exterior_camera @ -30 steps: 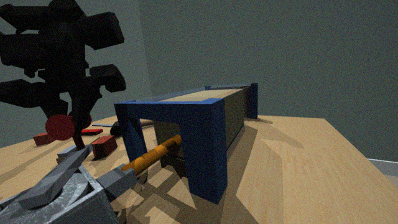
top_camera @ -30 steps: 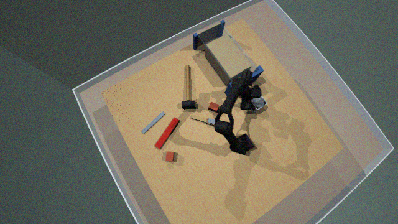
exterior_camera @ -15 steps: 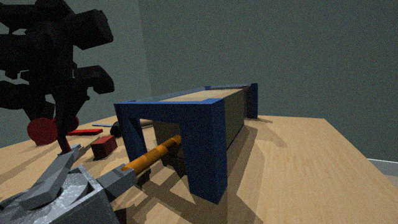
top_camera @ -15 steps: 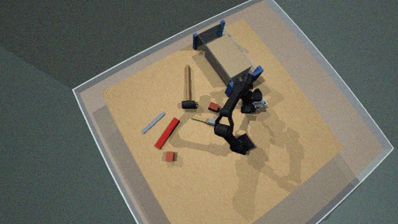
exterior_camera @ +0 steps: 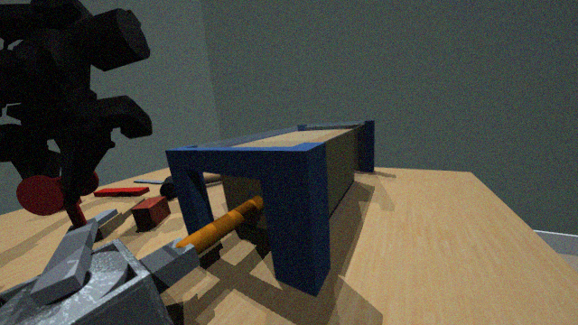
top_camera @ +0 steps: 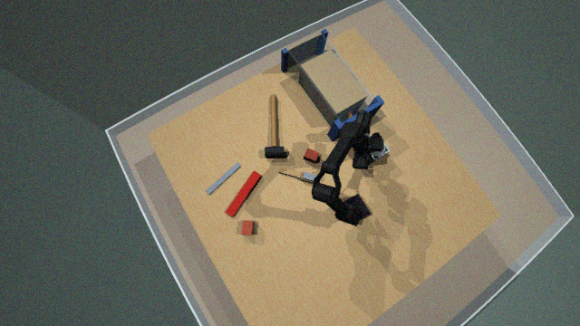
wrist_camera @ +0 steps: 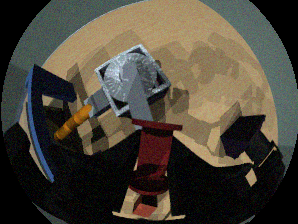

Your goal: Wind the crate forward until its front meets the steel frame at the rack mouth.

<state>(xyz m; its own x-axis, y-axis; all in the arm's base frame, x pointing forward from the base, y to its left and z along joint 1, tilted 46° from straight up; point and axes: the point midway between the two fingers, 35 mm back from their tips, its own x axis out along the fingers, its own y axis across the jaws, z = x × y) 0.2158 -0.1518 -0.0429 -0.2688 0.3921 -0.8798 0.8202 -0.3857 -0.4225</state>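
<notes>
My gripper tip is 2 cm past the grey winch, 10 cm to the left of it and 10 cm above it. Also, from my gripper tip: red grip (1 cm ahead, 1 cm to the left); brush-like tool (6 cm ahead, 28 cm to the left, 11 cm below); blue frame (15 cm ahead, 8 cm to the right, 3 cm below).
</notes>
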